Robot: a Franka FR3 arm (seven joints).
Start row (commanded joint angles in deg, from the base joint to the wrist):
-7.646 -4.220 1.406 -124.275 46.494 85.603 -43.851
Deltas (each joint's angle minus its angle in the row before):
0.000 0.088 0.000 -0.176 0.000 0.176 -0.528
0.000 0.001 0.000 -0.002 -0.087 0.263 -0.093
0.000 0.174 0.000 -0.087 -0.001 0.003 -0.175
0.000 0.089 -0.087 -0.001 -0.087 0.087 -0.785
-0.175 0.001 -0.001 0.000 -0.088 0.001 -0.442
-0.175 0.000 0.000 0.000 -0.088 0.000 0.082
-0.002 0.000 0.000 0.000 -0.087 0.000 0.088
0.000 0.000 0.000 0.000 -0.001 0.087 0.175
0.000 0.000 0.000 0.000 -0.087 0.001 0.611
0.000 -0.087 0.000 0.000 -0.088 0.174 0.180
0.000 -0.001 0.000 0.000 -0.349 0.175 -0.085
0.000 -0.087 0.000 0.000 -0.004 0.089 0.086
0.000 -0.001 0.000 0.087 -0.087 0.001 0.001
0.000 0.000 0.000 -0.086 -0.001 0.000 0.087
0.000 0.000 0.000 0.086 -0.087 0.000 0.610
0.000 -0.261 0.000 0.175 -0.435 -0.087 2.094
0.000 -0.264 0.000 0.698 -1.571 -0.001 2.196
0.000 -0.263 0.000 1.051 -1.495 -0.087 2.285
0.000 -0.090 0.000 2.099 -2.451 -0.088 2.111
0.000 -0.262 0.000 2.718 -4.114 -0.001 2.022
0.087 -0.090 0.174 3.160 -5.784 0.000 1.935
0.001 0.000 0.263 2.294 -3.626 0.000 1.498
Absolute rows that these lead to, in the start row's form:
-7.646 -4.132 1.406 -124.451 46.494 85.779 -44.379
-7.646 -4.131 1.406 -124.453 46.407 86.042 -44.472
-7.646 -3.957 1.406 -124.540 46.406 86.045 -44.647
-7.646 -3.868 1.319 -124.541 46.319 86.132 -45.432
-7.821 -3.867 1.318 -124.541 46.231 86.133 -45.874
-7.996 -3.867 1.318 -124.541 46.143 86.133 -45.792
-7.998 -3.867 1.318 -124.541 46.056 86.133 -45.704
-7.998 -3.867 1.318 -124.541 46.055 86.220 -45.529
-7.998 -3.867 1.318 -124.541 45.968 86.221 -44.918
-7.998 -3.954 1.318 -124.541 45.880 86.395 -44.738
-7.998 -3.955 1.318 -124.541 45.531 86.570 -44.823
-7.998 -4.042 1.318 -124.541 45.527 86.659 -44.737
-7.998 -4.043 1.318 -124.454 45.440 86.660 -44.736
-7.998 -4.043 1.318 -124.540 45.439 86.660 -44.649
-7.998 -4.043 1.318 -124.454 45.352 86.660 -44.039
-7.998 -4.304 1.318 -124.279 44.917 86.573 -41.945
-7.998 -4.568 1.318 -123.581 43.346 86.572 -39.749
-7.998 -4.831 1.318 -122.530 41.851 86.485 -37.464
-7.998 -4.921 1.318 -120.431 39.400 86.397 -35.353
-7.998 -5.183 1.318 -117.713 35.286 86.396 -33.331
-7.911 -5.273 1.492 -114.553 29.502 86.396 -31.396
-7.910 -5.273 1.755 -112.259 25.876 86.396 -29.898

